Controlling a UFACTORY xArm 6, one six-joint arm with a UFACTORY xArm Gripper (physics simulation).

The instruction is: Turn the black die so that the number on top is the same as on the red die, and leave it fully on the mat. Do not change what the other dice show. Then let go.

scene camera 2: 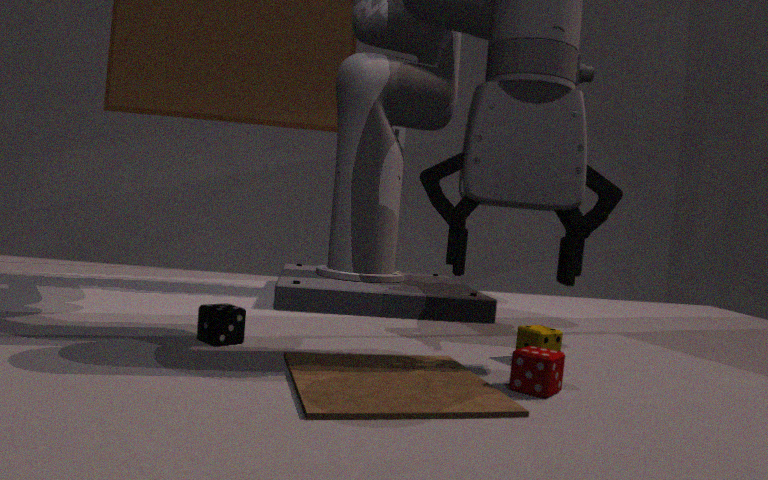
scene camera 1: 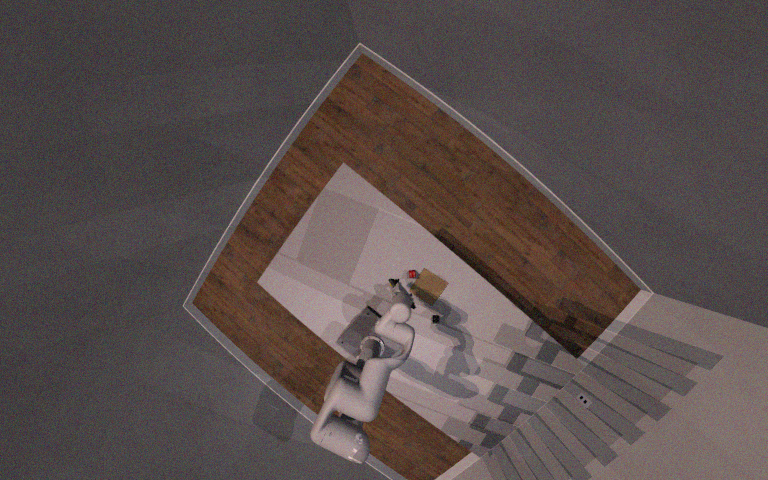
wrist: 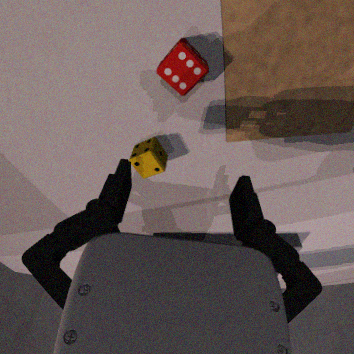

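Seen in the pictures: gripper, fingertip midpoint: (scene camera 2: 511, 279) (scene camera 1: 402, 288) (wrist: 183, 179); arm's base, origin of the base link: (scene camera 2: 360, 276) (scene camera 1: 372, 346).
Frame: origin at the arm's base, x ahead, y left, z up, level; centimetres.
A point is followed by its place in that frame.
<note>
The black die (scene camera 1: 435, 319) @(z 0.0, x 33.8, y -10.6 cm) (scene camera 2: 220, 325) @(z -1.2, x 35.5, y -10.8 cm) stands on the table, off the mat, on the left in scene camera 2. Its visible right side there shows three white pips; its top is too dark to read. The red die (scene camera 1: 412, 274) @(z 0.1, x 41.4, y 13.7 cm) (scene camera 2: 536, 371) @(z -1.1, x 42.8, y 13.2 cm) (wrist: 182, 67) @(z 0.1, x 41.6, y 13.7 cm) stands beside the mat (scene camera 1: 430, 285) @(z -2.5, x 43.5, y 3.1 cm) (scene camera 2: 396, 390) @(z -2.5, x 44.9, y 3.3 cm) (wrist: 290, 50) @(z -2.5, x 43.5, y 4.9 cm), with six pips on top in the wrist view. The yellow die (scene camera 2: 539, 337) @(z -0.4, x 33.4, y 16.1 cm) (wrist: 149, 157) @(z 0.1, x 32.7, y 16.3 cm) stands near the red one. My gripper (scene camera 1: 403, 293) @(z 4.5, x 34.3, y 12.9 cm) (scene camera 2: 512, 276) @(z 4.5, x 34.3, y 12.9 cm) (wrist: 183, 179) @(z 4.5, x 34.3, y 12.9 cm) is open and empty, above the table, its left finger near the yellow die in the wrist view.
The arm's grey base plate (scene camera 2: 351, 297) @(z -0.9, x 15.0, y -0.7 cm) stands on the white table (scene camera 1: 339, 226) @(z -2.9, x 31.6, y 55.4 cm) behind the mat in scene camera 2. Shadows of the arm fall across the table and part of the mat.
</note>
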